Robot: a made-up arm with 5 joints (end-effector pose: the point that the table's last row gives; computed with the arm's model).
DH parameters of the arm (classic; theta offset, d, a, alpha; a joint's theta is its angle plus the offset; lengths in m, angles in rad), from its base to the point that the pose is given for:
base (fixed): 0.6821 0 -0.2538 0
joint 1: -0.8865 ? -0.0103 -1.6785
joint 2: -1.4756 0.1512 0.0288 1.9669
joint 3: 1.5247 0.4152 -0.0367 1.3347
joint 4: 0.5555 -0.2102 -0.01 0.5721
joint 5: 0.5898 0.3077 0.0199 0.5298
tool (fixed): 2.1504 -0.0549 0 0
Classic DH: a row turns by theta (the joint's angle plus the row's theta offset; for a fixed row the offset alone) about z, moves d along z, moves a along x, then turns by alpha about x.
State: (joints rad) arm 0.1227 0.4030 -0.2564 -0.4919 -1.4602
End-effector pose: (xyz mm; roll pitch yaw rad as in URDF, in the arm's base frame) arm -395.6 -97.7 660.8 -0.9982 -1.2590 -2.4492
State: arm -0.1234 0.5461 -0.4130 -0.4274 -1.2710
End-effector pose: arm -352.8 -58.6 692.3 -1.6728 -1.0389 -2.0136
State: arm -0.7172 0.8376 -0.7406 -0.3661 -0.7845
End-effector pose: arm -246.6 -46.2 736.1 -1.9775 -0.3497 -2.4855
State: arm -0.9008 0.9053 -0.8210 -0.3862 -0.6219
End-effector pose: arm -226.8 -53.7 739.0 -2.0148 -0.1755 -2.7374
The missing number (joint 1, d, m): 0.4829
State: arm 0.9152 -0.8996 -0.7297 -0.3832 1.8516
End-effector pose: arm -313.0 -297.6 339.6 -0.1727 -0.7938 1.4608
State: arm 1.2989 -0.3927 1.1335 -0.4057 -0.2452
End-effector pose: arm -398.7 -416.1 455.4 1.4912 -0.9845 -2.3306
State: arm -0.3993 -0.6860 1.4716 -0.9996 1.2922
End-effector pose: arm -464.7 74.0 446.6 2.9869 -1.2861 1.1059
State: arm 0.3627 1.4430 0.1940 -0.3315 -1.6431
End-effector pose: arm -167.6 -61.7 749.1 2.9928 -0.9251 0.3636
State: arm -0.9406 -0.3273 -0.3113 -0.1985 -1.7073
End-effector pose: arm -265.9 135.5 485.4 -0.2556 -0.5624 2.2828
